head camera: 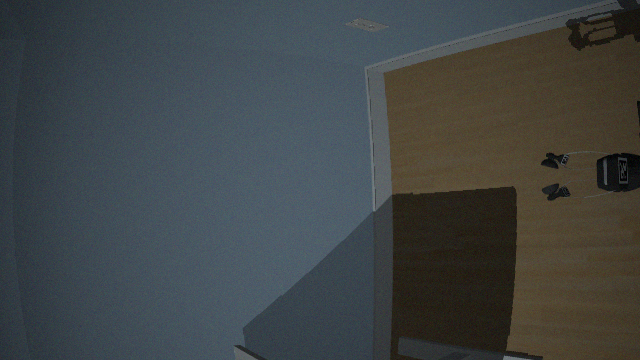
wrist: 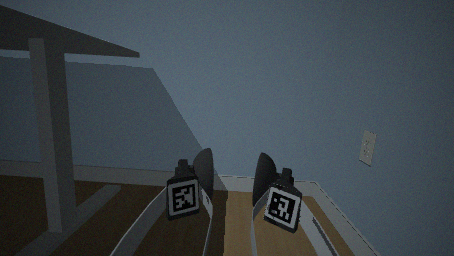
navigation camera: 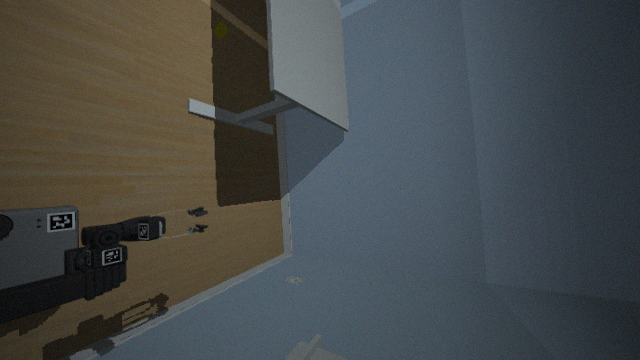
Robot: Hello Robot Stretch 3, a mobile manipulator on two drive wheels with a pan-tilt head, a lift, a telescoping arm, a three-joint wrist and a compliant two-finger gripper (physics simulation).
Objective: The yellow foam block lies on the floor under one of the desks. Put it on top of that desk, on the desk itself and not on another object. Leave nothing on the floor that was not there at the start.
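Frame: origin at the robot's base, x ahead, y left, z up, level; millimetres.
Seen in the pictures: gripper, fingertip midpoint: (head camera: 542, 177) (wrist: 234, 167) (navigation camera: 207, 218).
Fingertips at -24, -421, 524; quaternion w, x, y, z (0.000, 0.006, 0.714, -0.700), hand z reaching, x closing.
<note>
Offsets run from my fingertips to a thing's top centre, as dx, dy, dz. "pt": to the spot under its first point. Level surfaces: height alone.
The yellow foam block {+1231, -417, -479} (navigation camera: 221, 30) lies on the shaded floor under the white desk {dz +196} (navigation camera: 310, 55), near the top of the navigation camera view. It does not show in the head camera or wrist view. The desk's underside edge and leg {pt +599, -513, -152} (wrist: 54, 140) stand at the left of the wrist view; a desk corner {pt +488, -835, +193} (head camera: 247, 353) shows at the bottom of the head camera view. My gripper (head camera: 556, 176) (navigation camera: 198, 220) (wrist: 234, 167) is open and empty, its fingers apart. It hangs above the floor near the wall, off the desk's near end and well away from the block.
A blue wall (head camera: 200, 150) (navigation camera: 410, 150) (wrist: 250, 75) with a pale baseboard (head camera: 382, 150) runs behind the desk and meets another wall at a corner. A wall outlet {-490, -616, -67} (head camera: 367, 25) (navigation camera: 294, 280) (wrist: 367, 148) is beside the gripper. The desk's foot {pt +621, -268, -499} (navigation camera: 201, 108) sticks out past its shadow.
</note>
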